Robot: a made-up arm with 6 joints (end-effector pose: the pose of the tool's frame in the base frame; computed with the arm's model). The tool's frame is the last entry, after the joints.
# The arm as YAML. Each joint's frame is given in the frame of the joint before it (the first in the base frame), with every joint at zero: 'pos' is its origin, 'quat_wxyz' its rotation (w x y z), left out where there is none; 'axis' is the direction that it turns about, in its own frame. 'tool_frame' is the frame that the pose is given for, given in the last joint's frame.
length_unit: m
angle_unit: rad
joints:
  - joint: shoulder
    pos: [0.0, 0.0, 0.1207]
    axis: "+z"
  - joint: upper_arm
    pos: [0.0, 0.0, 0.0]
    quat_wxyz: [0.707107, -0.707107, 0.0, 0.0]
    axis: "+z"
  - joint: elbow
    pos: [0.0, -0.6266, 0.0]
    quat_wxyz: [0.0, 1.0, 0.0, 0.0]
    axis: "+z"
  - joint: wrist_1
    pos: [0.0, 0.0, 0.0]
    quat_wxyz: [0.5, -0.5, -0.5, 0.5]
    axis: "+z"
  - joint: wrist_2
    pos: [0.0, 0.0, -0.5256]
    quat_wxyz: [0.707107, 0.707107, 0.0, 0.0]
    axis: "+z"
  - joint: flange
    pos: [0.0, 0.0, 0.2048]
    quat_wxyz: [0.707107, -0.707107, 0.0, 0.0]
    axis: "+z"
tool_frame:
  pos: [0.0, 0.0, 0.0]
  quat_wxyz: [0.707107, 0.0, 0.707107, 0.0]
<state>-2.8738 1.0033 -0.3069 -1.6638 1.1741 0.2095</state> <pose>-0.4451 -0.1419 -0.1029 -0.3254 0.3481 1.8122</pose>
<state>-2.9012 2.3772 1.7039 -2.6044 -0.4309 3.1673</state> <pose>-0.7149 -0.3564 -0.7413 0.2320 0.6800 -2.5277</pose>
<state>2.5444 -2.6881 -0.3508 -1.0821 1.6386 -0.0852</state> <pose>0.4748 -0.2066 0.0615 -2.3236 -0.5811 0.7658</pose>
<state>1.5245 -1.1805 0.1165 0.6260 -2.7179 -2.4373</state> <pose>0.1402 -0.5600 0.8976 1.3086 1.0933 -0.9510</pose>
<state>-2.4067 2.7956 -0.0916 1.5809 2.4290 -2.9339</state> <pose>0.1829 0.1625 -0.7992 -1.5550 1.5089 -1.2458</pose>
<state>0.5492 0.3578 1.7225 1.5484 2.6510 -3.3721</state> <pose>0.1104 0.0622 1.2640 -0.9092 1.0301 1.8485</pose>
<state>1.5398 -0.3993 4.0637 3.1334 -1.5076 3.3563</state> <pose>-0.2162 -0.3652 0.1883 -0.4111 0.0836 1.5451</pose>
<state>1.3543 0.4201 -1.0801 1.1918 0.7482 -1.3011</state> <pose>0.1776 0.4549 0.1819 -0.3222 1.4771 1.5946</pose>
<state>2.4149 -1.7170 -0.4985 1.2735 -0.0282 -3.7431</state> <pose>0.5050 -0.3686 0.5903 -1.1659 -1.6602 -1.1010</pose>
